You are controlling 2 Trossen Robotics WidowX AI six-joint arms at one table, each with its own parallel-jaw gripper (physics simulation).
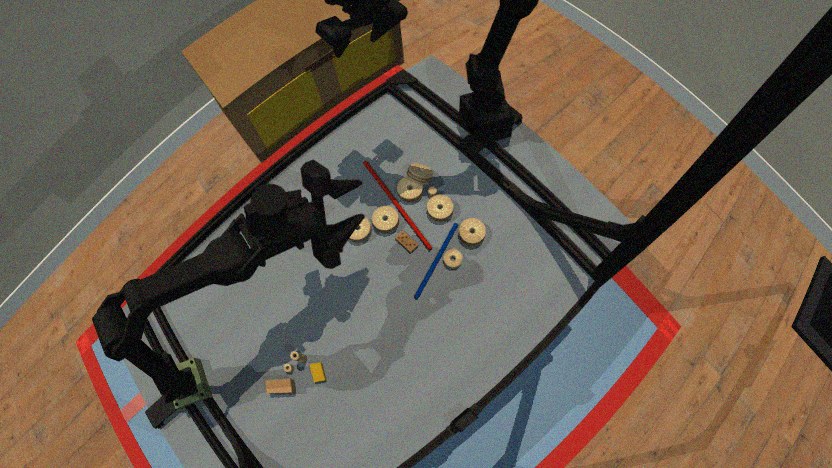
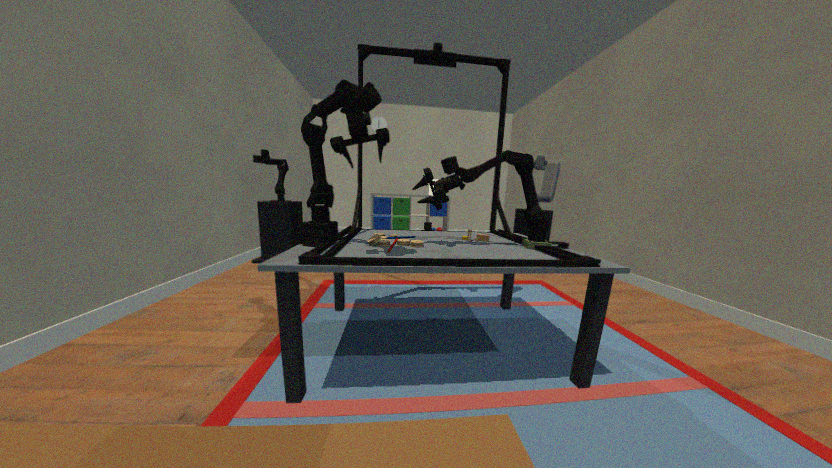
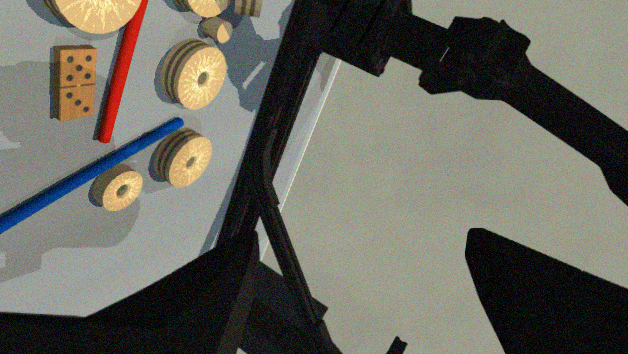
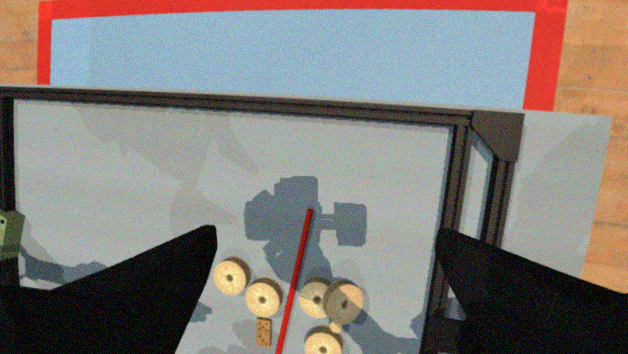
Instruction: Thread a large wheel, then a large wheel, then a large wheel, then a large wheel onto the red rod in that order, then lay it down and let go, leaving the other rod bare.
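Frame: origin at the left arm's base, x ahead, y left, z up, level; centimetres.
Where they show: left gripper, between the fingertips: (image 1: pixel 362 198) (image 2: pixel 414 196) (image 3: pixel 362 243); right gripper, between the fingertips: (image 1: pixel 355 48) (image 2: pixel 366 165) (image 4: pixel 328 237); left arm's base, origin of its link: (image 1: pixel 184 383) (image 2: pixel 536 240); right arm's base, origin of its link: (image 1: pixel 487 104) (image 2: pixel 320 222) (image 3: pixel 393 32).
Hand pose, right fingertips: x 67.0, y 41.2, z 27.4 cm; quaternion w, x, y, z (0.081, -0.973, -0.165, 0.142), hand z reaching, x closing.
Things, the pixels of their top centre, and the offset from my right fingertips.
- red rod, centre of its top: (image 4: pixel 291 291) (image 1: pixel 395 201) dx -3.1, dy -21.2, dz -29.8 cm
- blue rod, centre of its top: (image 3: pixel 95 175) (image 1: pixel 436 259) dx -0.8, dy -37.2, dz -29.8 cm
- large wheel, centre of its top: (image 4: pixel 340 310) (image 1: pixel 419 168) (image 2: pixel 374 233) dx +4.4, dy -18.0, dz -25.7 cm
- smaller wheel, centre of its top: (image 3: pixel 123 191) (image 1: pixel 453 258) dx +2.3, dy -38.6, dz -29.5 cm
- domino, centre of its top: (image 3: pixel 78 85) (image 4: pixel 263 333) (image 1: pixel 406 241) dx -4.8, dy -30.7, dz -30.0 cm
- small wooden piece, centre of its top: (image 3: pixel 224 32) (image 4: pixel 336 327) (image 1: pixel 432 190) dx +5.3, dy -22.7, dz -29.0 cm
- yellow block, centre of its top: (image 1: pixel 317 372) dx -34.0, dy -49.4, dz -29.3 cm
- orange block, centre of its top: (image 1: pixel 278 386) (image 2: pixel 483 234) dx -43.3, dy -49.4, dz -27.8 cm
The red rod (image 1: pixel 401 208) (image 3: pixel 119 80) (image 4: pixel 297 270) lies bare on the table. The blue rod (image 1: pixel 436 260) (image 3: pixel 90 172) also lies bare. Several large wheels lie around the rods: one (image 1: pixel 378 222) (image 4: pixel 256 302) left of the red rod, one (image 1: pixel 431 210) (image 3: pixel 192 92) right of it, one (image 1: pixel 464 234) (image 3: pixel 197 150) near the blue rod's end. A large wheel (image 1: pixel 421 169) (image 4: pixel 354 295) leans tilted against another. Left gripper (image 1: pixel 361 200) (image 2: pixel 417 195) is open and empty above the table, hiding part of a wheel. Right gripper (image 1: pixel 357 46) (image 2: pixel 366 164) (image 4: pixel 327 229) is open and empty, high up.
A smaller wheel (image 1: pixel 446 260) (image 3: pixel 112 197) lies beside the blue rod, a domino (image 1: pixel 406 241) (image 3: pixel 77 82) beside the red rod. A small wooden piece (image 1: pixel 432 190) (image 3: pixel 217 30) lies among the wheels. A yellow block (image 1: pixel 317 372) and an orange block (image 1: pixel 279 386) lie near the left arm's base.
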